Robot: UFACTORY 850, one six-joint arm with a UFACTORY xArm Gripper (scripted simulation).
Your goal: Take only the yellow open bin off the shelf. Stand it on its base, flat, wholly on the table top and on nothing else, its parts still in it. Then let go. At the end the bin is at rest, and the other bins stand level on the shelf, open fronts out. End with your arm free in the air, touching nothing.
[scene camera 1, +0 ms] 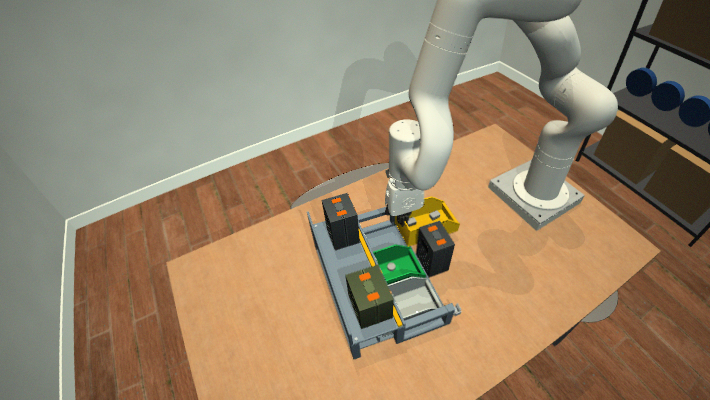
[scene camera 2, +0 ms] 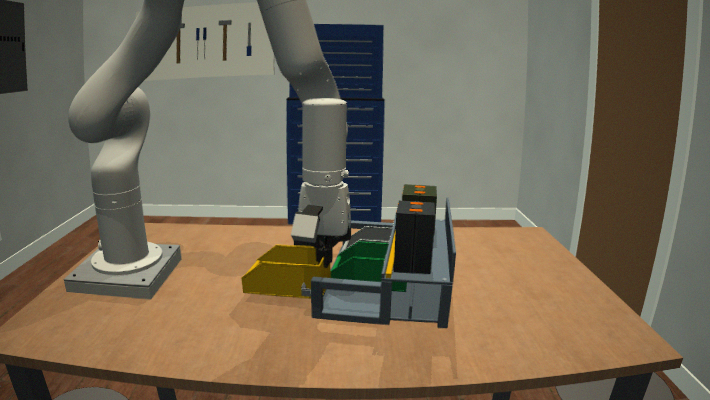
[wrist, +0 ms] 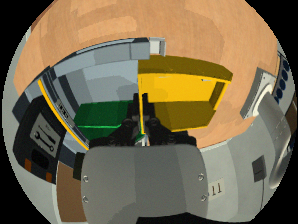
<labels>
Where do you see a green bin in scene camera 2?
361,261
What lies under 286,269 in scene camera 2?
A yellow bin.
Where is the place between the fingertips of the gripper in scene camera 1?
At 402,222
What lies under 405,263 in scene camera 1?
A green bin.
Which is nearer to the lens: the yellow bin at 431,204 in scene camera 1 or the olive box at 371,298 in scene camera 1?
The olive box.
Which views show the gripper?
Scene camera 1, scene camera 2 and the wrist view: all of them.
</labels>
